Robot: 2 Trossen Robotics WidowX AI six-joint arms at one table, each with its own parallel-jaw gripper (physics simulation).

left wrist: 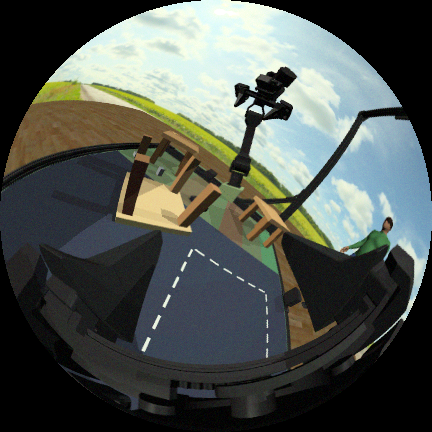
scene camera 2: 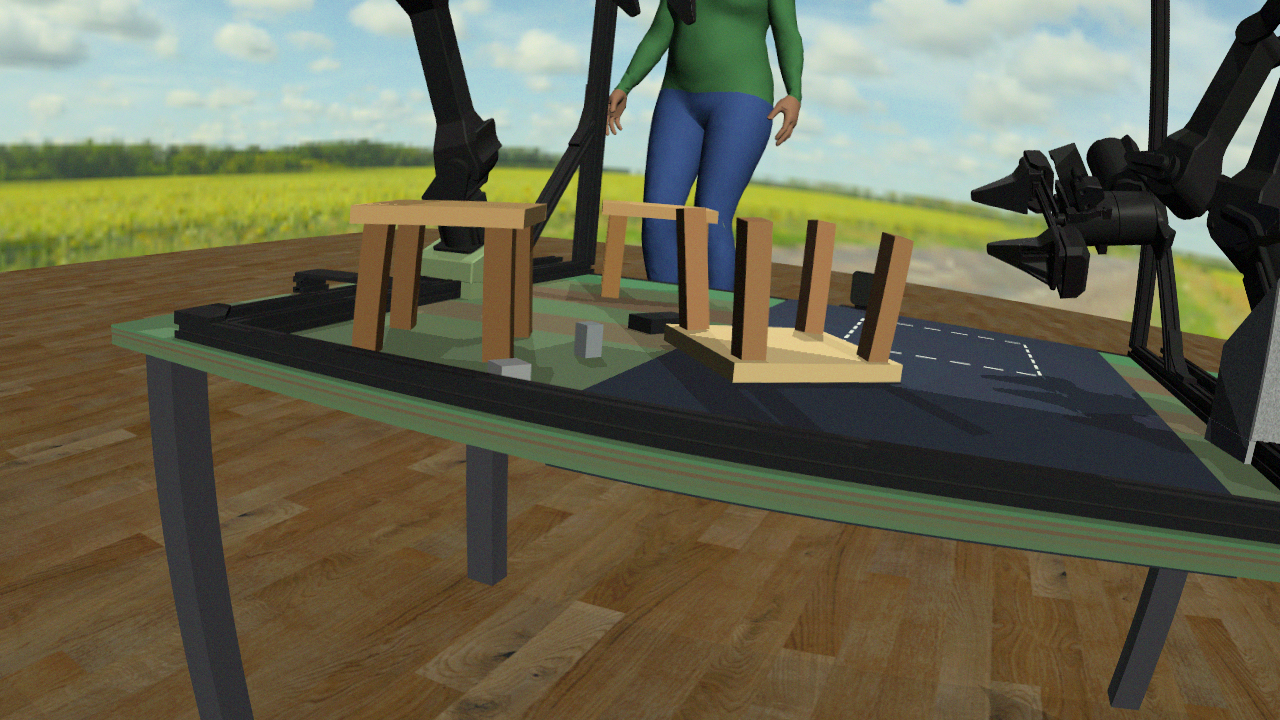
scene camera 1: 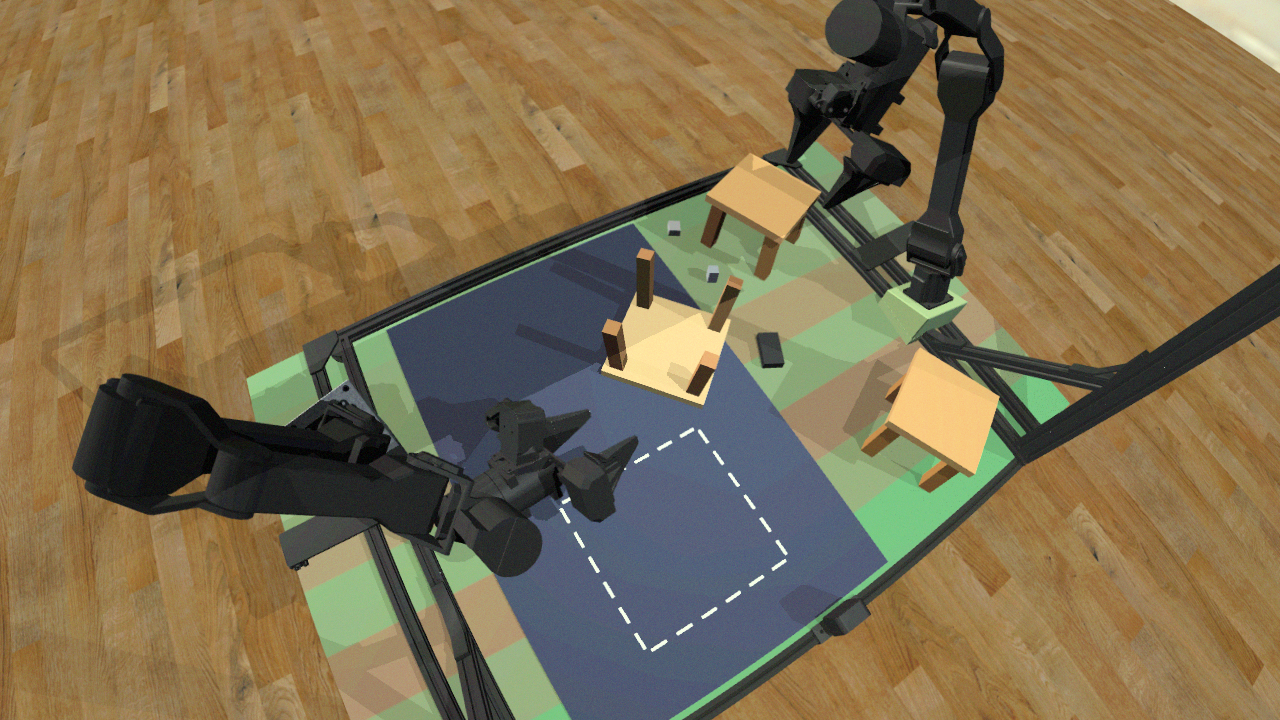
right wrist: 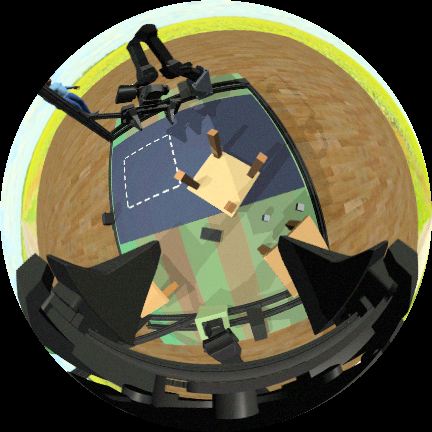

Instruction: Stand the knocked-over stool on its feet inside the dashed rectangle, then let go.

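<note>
The knocked-over stool (scene camera 1: 666, 353) (scene camera 2: 819, 371) (left wrist: 155, 200) (right wrist: 225, 175) lies upside down, pale seat on the table and four brown legs pointing up. It is outside the dashed rectangle (scene camera 1: 785, 559) (left wrist: 194, 250) (right wrist: 170, 135), beyond its upper corner in scene camera 1. My left gripper (scene camera 1: 610, 427) (scene camera 2: 981, 220) (left wrist: 224, 238) is open and empty, above the blue mat near the rectangle's upper left edge in scene camera 1, apart from the stool. My right gripper (scene camera 1: 808, 183) (right wrist: 219, 245) is open and empty, raised high, away from the stool.
Two upright stools (scene camera 1: 763, 192) (scene camera 1: 947, 411) stand on the striped part beside the blue mat (scene camera 1: 832, 537). A black block (scene camera 1: 769, 349) (right wrist: 211, 234) and two small grey blocks (scene camera 1: 674, 228) (scene camera 1: 712, 273) lie near the overturned stool. Dark frame rails run along the table edges.
</note>
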